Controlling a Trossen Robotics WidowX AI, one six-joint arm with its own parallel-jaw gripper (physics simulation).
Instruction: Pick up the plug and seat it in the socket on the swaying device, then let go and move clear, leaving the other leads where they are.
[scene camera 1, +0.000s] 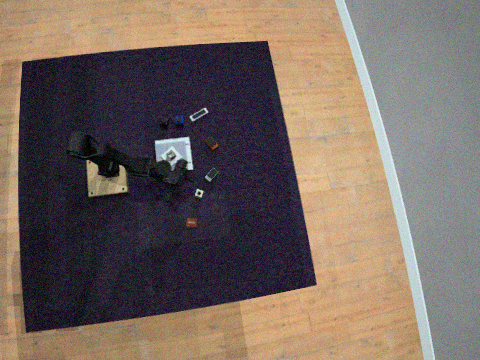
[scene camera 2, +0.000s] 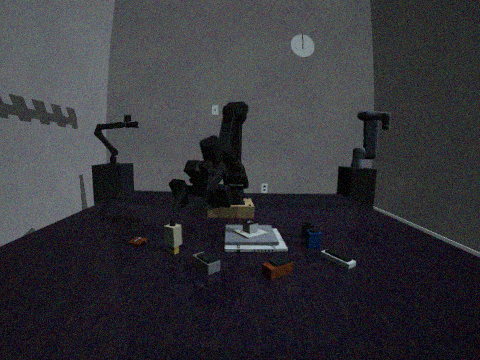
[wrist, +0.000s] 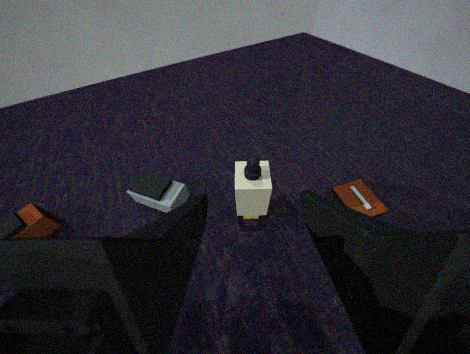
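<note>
The plug, a cream block with a black knob on top and a yellow tip below (scene camera 1: 199, 193) (scene camera 2: 173, 236) (wrist: 253, 201), stands upright on the dark mat. My gripper (scene camera 1: 182, 185) (scene camera 2: 201, 201) (wrist: 253, 198) is open, its two black fingers wide apart. In the wrist view the plug shows in the gap, beyond the fingertips and touching neither. The device, a grey slab on a white base (scene camera 1: 188, 145) (scene camera 2: 280, 246), lies beside the arm. A white diamond plate on it carries a small grey socket block (scene camera 1: 171, 155) (scene camera 2: 250, 227), with no plug in it.
A grey block (scene camera 1: 211, 174) (scene camera 2: 207, 263) (wrist: 172, 196), an orange block (scene camera 1: 212, 144) (scene camera 2: 278, 270) (wrist: 37, 221) and a flat orange-red piece (scene camera 1: 191, 222) (scene camera 2: 138, 241) (wrist: 356, 197) lie around the plug. A blue block (scene camera 1: 179, 120) (scene camera 2: 314, 240) and a white bar (scene camera 1: 191, 119) (scene camera 2: 351, 264) lie past the device.
</note>
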